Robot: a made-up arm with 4 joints.
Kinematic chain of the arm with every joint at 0, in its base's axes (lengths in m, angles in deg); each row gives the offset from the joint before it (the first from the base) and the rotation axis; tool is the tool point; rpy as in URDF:
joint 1: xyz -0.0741 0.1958 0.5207 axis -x
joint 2: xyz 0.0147 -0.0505 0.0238 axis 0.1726 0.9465 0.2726
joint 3: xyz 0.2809 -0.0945 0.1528 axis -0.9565 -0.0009 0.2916
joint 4: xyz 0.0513 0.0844 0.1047 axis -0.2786 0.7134 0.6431
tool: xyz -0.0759 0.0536 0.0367 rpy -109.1 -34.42 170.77
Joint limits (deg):
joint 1: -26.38..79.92
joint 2: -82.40..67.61
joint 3: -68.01..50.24
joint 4: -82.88..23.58
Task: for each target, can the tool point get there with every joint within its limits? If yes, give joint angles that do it. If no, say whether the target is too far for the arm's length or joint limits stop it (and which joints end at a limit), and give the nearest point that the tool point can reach.
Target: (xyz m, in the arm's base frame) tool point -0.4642 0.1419 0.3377
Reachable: no: joint limits stop it (at a limit: joint 1, joint 2) | nearest point -0.2736 0.5375 0.5087 | short by 0.471 m
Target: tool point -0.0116 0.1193 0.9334
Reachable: yes | joints -11.22 -38.71 -6.70 -22.63
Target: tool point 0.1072 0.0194 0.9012
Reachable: yes | joints -17.55 -17.17 -20.36 -7.09
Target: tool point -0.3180 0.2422 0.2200
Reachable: no: joint limits stop it (at a limit: joint 1, joint 2, joint 4) | nearest point -0.1865 0.5044 0.4861 | short by 0.396 m
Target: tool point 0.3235 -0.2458 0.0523
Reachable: no: too far | nearest point 0.3756 0.0774 0.3952 | short by 0.474 m
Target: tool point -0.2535 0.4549 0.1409
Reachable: no: joint limits stop it (at a limit: joint 1, joint 2, joint 4) | nearest point -0.1998 0.5108 0.4867 | short by 0.354 m
